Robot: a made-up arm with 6 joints.
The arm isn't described. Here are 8 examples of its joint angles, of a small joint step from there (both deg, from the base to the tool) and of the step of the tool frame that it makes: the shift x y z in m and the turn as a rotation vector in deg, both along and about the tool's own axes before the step.
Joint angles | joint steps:
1: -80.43 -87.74 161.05 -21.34 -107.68 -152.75 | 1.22 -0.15 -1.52 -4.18 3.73 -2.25
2: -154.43 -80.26 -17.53 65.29 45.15 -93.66 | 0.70 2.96 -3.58 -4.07 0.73 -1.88
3: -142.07 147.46 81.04 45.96 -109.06 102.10 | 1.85 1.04 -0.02 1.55 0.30 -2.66
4: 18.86 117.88 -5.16 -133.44 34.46 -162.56 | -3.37 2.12 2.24 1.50 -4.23 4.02
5: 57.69 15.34 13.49 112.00 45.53 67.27 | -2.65 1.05 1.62 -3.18 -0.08 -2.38
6: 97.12 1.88 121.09 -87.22 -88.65 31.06 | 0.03 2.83 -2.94 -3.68 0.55 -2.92
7: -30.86 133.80 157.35 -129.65 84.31 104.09 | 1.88 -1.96 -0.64 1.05 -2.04 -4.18
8: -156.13 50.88 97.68 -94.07 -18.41 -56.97 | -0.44 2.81 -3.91 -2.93 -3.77 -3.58
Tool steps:
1: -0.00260 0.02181 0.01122 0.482 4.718 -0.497
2: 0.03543 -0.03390 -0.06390 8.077 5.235 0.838
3: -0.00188 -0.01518 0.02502 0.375 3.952 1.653
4: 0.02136 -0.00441 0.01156 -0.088 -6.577 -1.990
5: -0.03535 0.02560 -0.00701 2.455 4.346 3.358
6: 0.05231 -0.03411 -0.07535 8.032 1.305 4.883
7: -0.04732 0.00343 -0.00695 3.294 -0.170 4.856
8: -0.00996 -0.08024 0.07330 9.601 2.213 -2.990
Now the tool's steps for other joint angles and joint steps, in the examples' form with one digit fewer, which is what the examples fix.
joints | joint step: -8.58 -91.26 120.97 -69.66 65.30 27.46 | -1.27 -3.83 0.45 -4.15 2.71 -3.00
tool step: -0.0396 0.0773 0.0342 9.12 3.50 -1.32
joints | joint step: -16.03 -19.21 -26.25 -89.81 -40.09 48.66 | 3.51 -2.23 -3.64 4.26 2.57 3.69
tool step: -0.0006 0.0104 -0.0404 -7.07 0.71 -3.06
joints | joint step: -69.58 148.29 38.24 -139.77 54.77 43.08 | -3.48 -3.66 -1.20 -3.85 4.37 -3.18
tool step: -0.0645 -0.0077 0.0160 6.32 6.74 -2.71
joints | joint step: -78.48 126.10 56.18 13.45 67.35 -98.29 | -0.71 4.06 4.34 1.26 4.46 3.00
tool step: -0.0029 -0.0405 -0.0041 -4.32 -1.77 3.52
